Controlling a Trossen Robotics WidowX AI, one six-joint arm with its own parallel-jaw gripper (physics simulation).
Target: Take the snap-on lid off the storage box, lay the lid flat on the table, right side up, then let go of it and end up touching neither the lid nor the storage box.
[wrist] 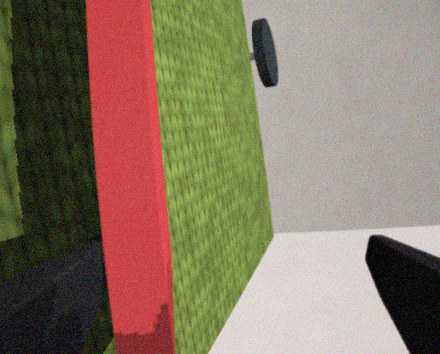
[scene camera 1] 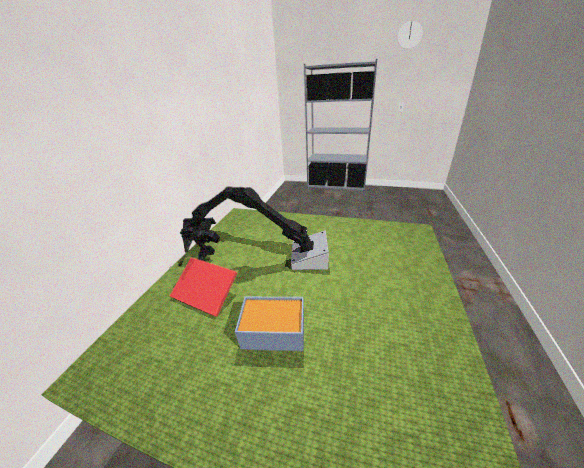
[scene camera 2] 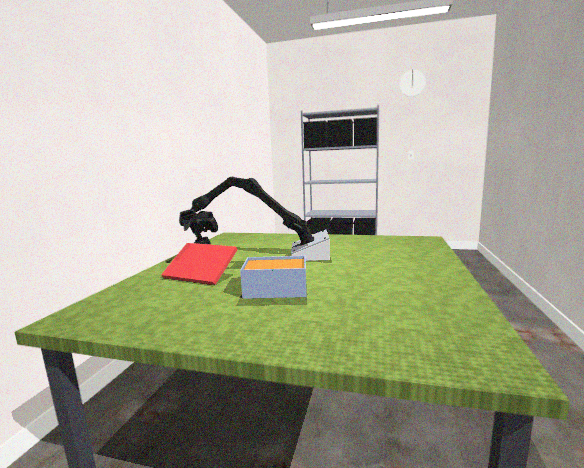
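The red lid [scene camera 1: 204, 286] [scene camera 2: 200, 263] [wrist: 131, 175] is off the box, left of it, smooth face up. It is tilted, its far edge by the gripper raised and its near edge low, at or close to the table. My gripper [scene camera 1: 193, 256] [scene camera 2: 199, 238] [wrist: 241, 248] is open at the raised far edge. In the wrist view one finger is at lower left, partly hidden behind the lid's edge and seemingly under it; the other stands apart at right. The blue-grey storage box [scene camera 1: 271, 341] [scene camera 2: 274, 284] stands upright and open, orange inside, apart from lid and gripper.
The green table top [scene camera 1: 390, 350] [scene camera 2: 380, 310] [wrist: 210, 165] carries the arm's grey base [scene camera 1: 310, 259] [scene camera 2: 320, 248] behind the box. A white wall runs along the left. A metal shelf unit [scene camera 1: 339, 131] [scene camera 2: 340, 181] stands at the back wall.
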